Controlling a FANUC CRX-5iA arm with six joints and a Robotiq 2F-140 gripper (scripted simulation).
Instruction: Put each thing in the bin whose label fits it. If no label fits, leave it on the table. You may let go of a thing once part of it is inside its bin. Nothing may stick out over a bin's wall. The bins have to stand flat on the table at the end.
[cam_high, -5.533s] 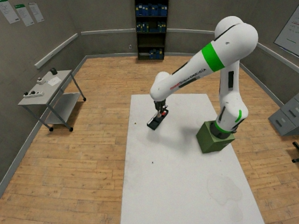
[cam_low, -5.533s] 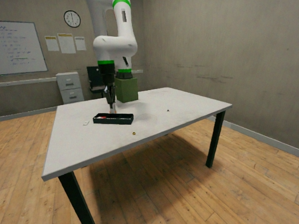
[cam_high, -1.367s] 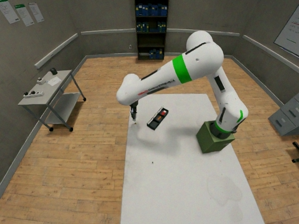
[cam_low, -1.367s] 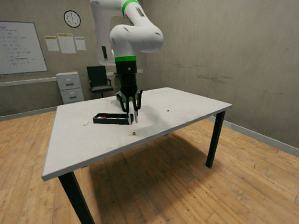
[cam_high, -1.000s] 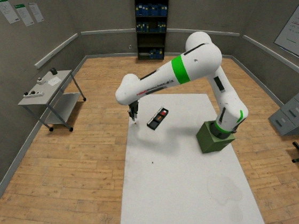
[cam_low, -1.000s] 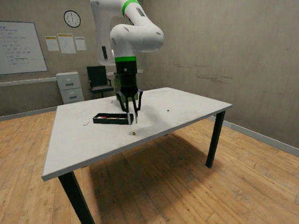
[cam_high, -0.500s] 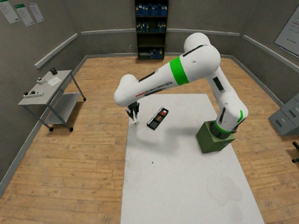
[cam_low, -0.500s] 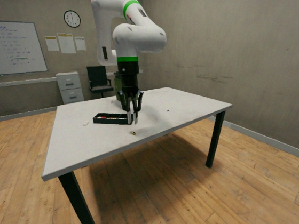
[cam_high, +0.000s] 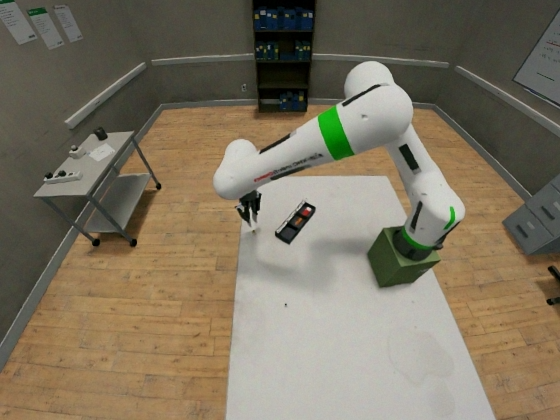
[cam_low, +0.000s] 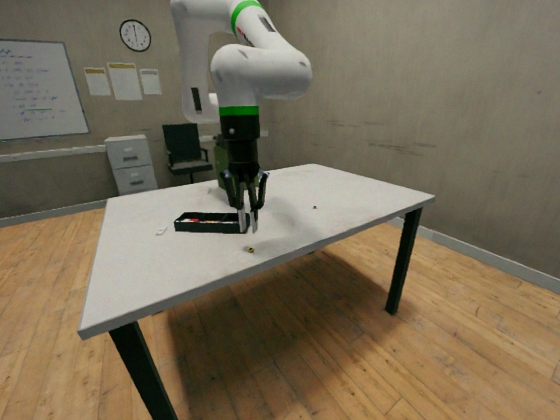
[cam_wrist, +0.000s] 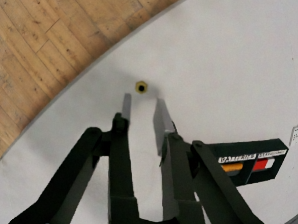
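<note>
My hand is 10 cm above the yellow ring. Also, from my hand: black bin tray (22 cm behind, 8 cm below); then red piece (30 cm behind, 6 cm to the right, 9 cm below); then orange object (23 cm behind, 9 cm below).
</note>
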